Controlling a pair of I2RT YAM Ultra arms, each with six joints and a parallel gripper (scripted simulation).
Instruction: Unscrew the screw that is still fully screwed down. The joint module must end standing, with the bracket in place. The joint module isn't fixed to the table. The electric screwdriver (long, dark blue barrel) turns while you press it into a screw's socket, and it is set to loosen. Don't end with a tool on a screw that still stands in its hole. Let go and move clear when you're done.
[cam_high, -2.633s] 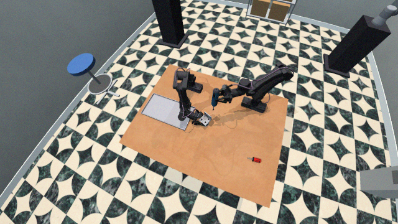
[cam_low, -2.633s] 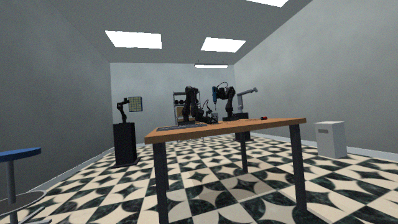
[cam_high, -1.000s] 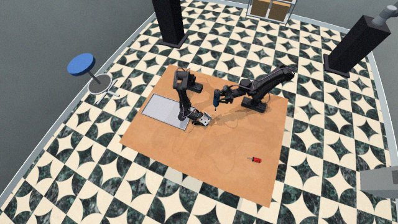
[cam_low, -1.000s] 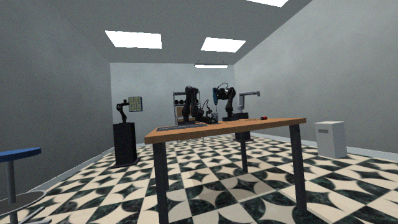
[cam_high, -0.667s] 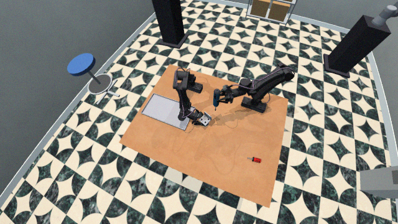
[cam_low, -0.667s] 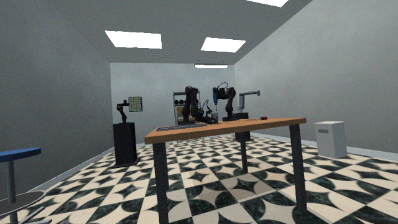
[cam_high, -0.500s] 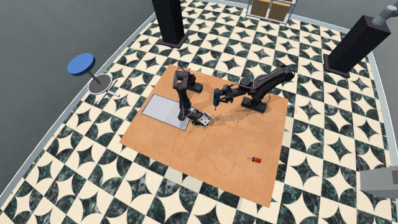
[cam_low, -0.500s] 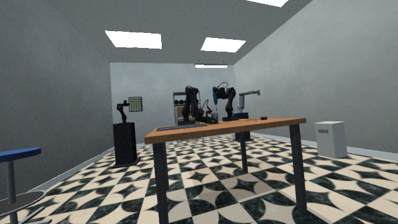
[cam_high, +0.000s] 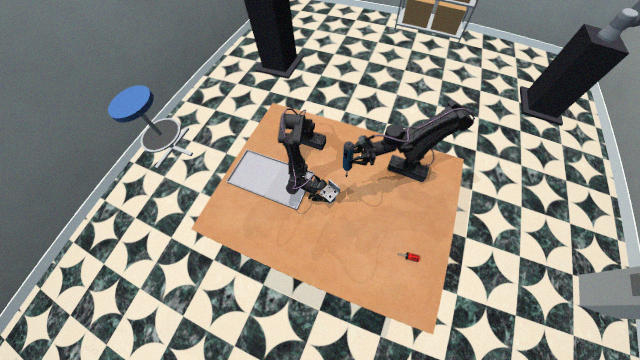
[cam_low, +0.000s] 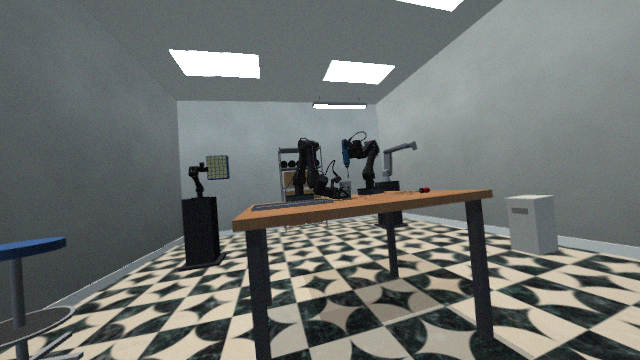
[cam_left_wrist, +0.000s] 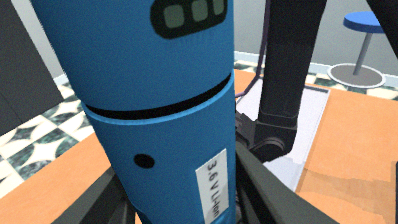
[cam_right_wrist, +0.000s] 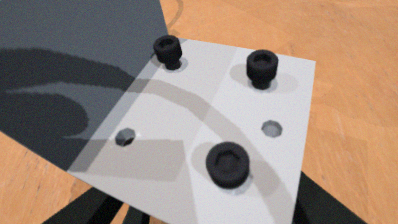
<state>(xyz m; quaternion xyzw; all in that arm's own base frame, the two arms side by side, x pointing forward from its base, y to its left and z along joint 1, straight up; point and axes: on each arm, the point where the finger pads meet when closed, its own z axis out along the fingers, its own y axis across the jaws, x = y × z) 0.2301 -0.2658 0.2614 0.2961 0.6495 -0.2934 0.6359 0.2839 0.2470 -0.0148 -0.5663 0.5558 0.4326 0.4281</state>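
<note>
The round joint module is right at my right hand. From my right hand the other things lie so: grey mat 1 cm ahead, 33 cm to the right, 2 cm below; then grey bracket 5 cm above; then screw 1 cm ahead, 2 cm to the right, 5 cm above.
</note>
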